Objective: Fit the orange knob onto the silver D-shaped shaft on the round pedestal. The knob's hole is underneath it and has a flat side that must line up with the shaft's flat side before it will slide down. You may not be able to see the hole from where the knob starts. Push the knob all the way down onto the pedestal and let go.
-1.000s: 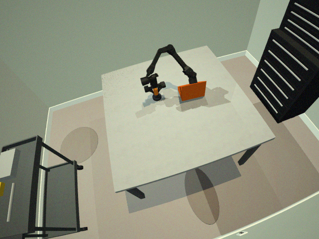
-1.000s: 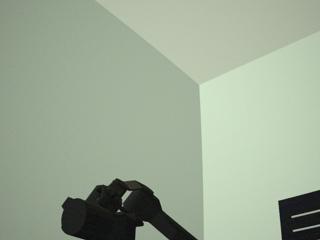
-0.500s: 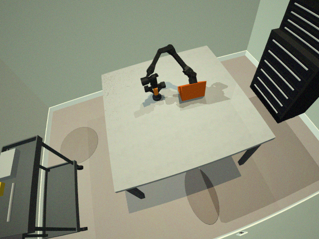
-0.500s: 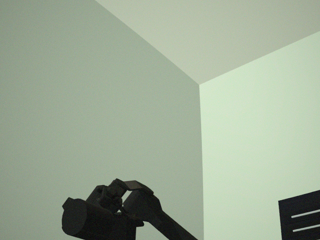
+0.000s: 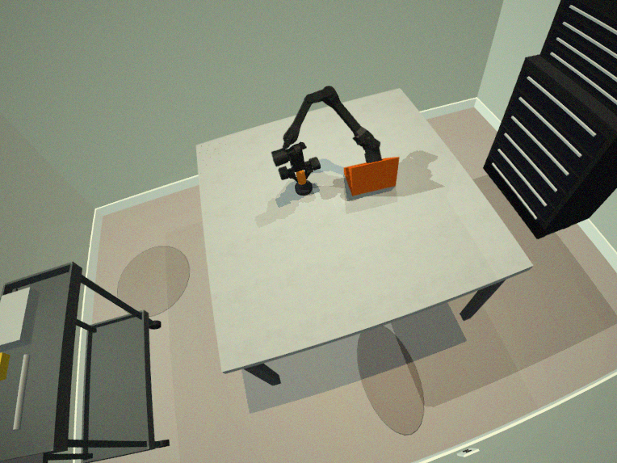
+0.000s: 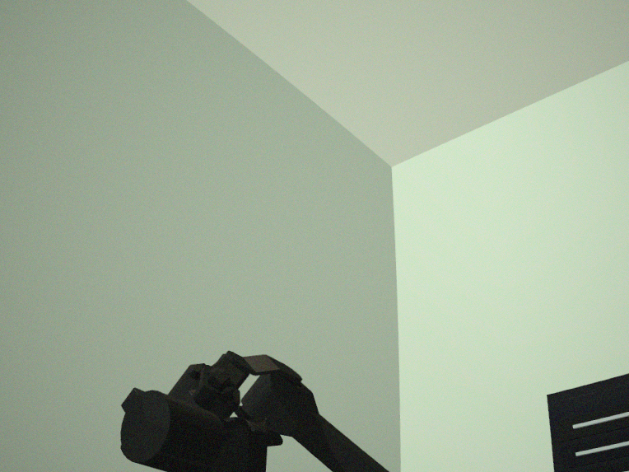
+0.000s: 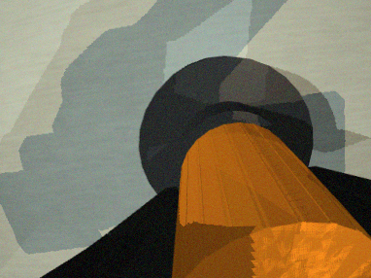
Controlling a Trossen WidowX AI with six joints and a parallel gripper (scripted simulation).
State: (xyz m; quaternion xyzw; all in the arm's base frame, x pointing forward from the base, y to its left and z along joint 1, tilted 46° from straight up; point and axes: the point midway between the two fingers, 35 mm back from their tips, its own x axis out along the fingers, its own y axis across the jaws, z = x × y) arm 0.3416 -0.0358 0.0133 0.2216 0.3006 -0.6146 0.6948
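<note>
My gripper tip is now 30 mm above the round black pedestal. From my gripper tip the other things lie so: orange knob 30 mm above.
</note>
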